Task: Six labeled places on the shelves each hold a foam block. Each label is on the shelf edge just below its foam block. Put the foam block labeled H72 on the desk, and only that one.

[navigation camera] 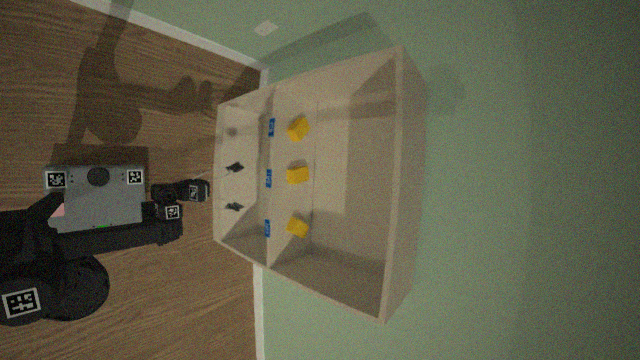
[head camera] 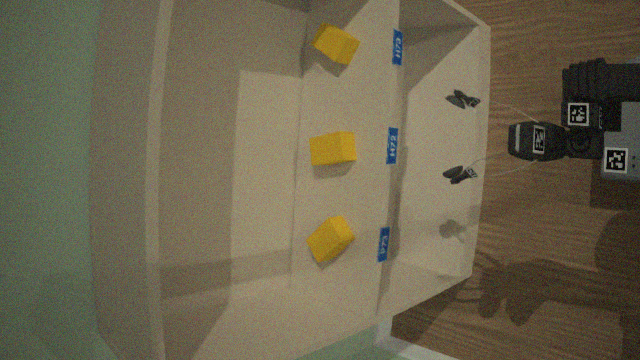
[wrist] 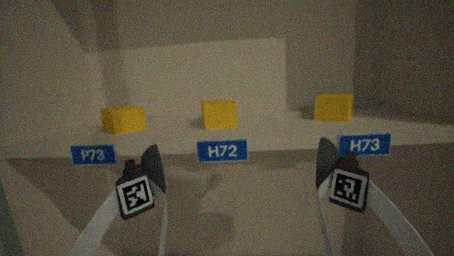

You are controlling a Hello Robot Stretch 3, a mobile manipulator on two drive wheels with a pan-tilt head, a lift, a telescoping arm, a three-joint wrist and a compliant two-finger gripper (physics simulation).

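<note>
The foam block labeled H72 [head camera: 333, 149] [navigation camera: 298, 175] [wrist: 219, 114] is a yellow block in the middle of a row on the shelf. The blue label H72 [head camera: 392, 145] [navigation camera: 269, 178] [wrist: 222, 150] is on the shelf edge just below it. My gripper [head camera: 454, 137] [navigation camera: 235, 186] [wrist: 238, 159] is open, with nothing between its fingers. In the wrist view the fingertips lie lower than the shelf edge, one to each side of the H72 label. The fingers are apart from all the blocks. The desk does not show in these views.
The block labeled P73 [head camera: 330, 239] [navigation camera: 298, 129] [wrist: 123, 119] and the block labeled H73 [head camera: 336, 44] [navigation camera: 297, 226] [wrist: 333, 107] stand either side of H72. The beige shelf unit [head camera: 154, 200] [navigation camera: 398, 175] has side walls and a top board, and stands against a green wall [navigation camera: 500, 200].
</note>
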